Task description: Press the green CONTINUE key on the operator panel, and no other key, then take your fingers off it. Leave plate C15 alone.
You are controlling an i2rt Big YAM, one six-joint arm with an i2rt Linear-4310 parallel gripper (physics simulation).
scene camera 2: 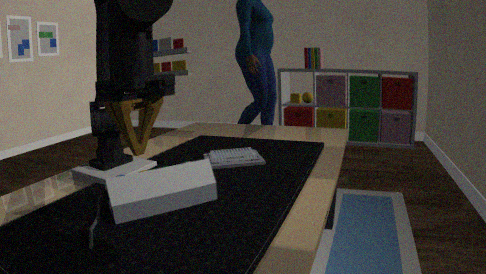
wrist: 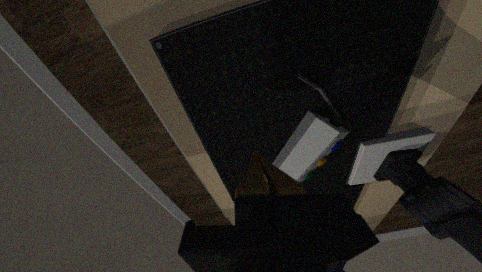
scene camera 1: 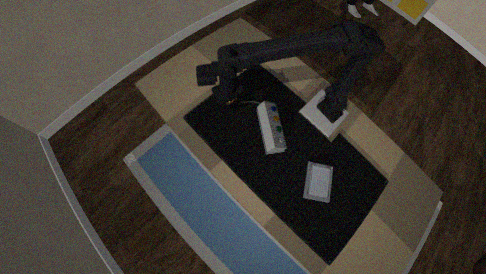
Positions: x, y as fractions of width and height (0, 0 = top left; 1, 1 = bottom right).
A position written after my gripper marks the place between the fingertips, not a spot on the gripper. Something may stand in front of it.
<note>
My gripper (scene camera 2: 0.29, 0.56) is shut, holding nothing. I also see a white button box (scene camera 2: 0.29, 0.71).
My gripper also shows in the wrist view (wrist: 0.53, 0.57).
</note>
